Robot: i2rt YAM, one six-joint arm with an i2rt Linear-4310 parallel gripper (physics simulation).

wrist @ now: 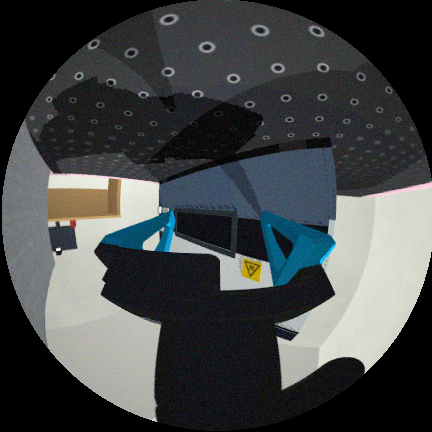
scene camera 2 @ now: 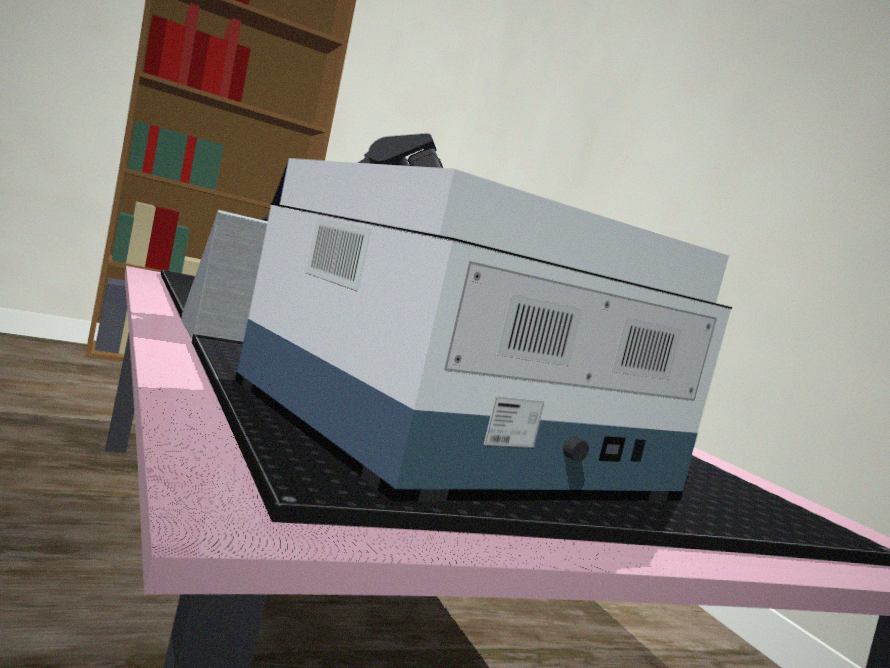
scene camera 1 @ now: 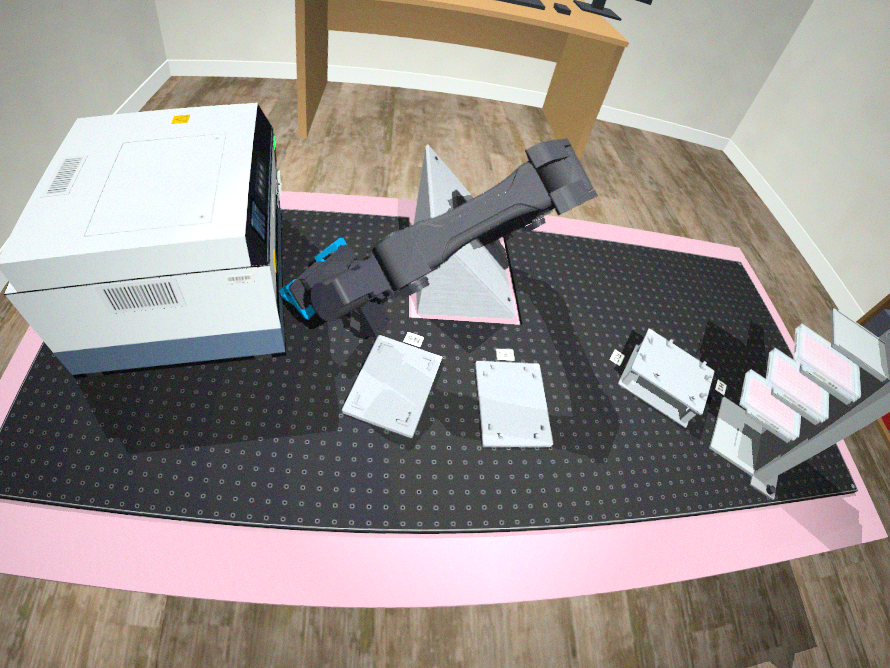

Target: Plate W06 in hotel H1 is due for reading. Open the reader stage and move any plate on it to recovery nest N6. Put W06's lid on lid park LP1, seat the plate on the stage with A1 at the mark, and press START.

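Frame: origin at the arm's base, x ahead, y left, z up, level; metres.
Seen in the pictures: gripper, fingertip midpoint: (wrist: 217,214) (scene camera 1: 299,276).
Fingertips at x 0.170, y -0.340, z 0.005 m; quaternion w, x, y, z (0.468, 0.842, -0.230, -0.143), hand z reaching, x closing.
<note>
A point is followed by its place in that frame.
The white and blue reader (scene camera 1: 165,172) @(x 0.154, y -0.543, z 0.202 m) (scene camera 2: 345,316) @(x -0.041, y -0.668, z 0.053 m) (wrist: 300,182) @(x 0.251, y -0.359, z -0.031 m) stands at the left; no stage shows outside it in scene camera 1. A dark rectangular frame (wrist: 234,235) @(x 0.176, y -0.375, z 0.033 m) is on its front in the wrist view. My gripper (scene camera 1: 300,273) @(x 0.170, y -0.340, z 0.005 m) (wrist: 217,214) @(x 0.170, y -0.340, z 0.005 m) is open and empty, its blue fingers pointing at the reader's front, close to it. Hotel H1 (scene camera 1: 826,437) @(x 0.515, y 0.540, z 0.110 m) is at the far right with several pink plates (scene camera 1: 769,404) @(x 0.420, y 0.504, z 0.053 m) (scene camera 1: 797,385) @(x 0.423, y 0.506, z 0.124 m) (scene camera 1: 826,363) @(x 0.425, y 0.503, z 0.195 m); I cannot read which is W06. Two low white holders (scene camera 1: 393,388) @(x 0.343, y -0.161, z -0.064 m) (scene camera 1: 513,406) @(x 0.366, y 0.044, z -0.066 m) lie mid-board; their labels are too small to read surely.
A raised white holder with pegs (scene camera 1: 672,370) @(x 0.308, y 0.363, z -0.016 m) stands left of the hotel. The grey pyramid-shaped arm base (scene camera 1: 467,287) @(x 0.158, y -0.036, z -0.003 m) stands behind the holders. The black perforated board (scene camera 1: 323,488) @(x 0.518, y -0.263, z -0.076 m) lies on a pink table (scene camera 1: 431,568) @(x 0.631, y -0.101, z -0.089 m). A wooden desk (scene camera 1: 445,35) stands beyond it.
</note>
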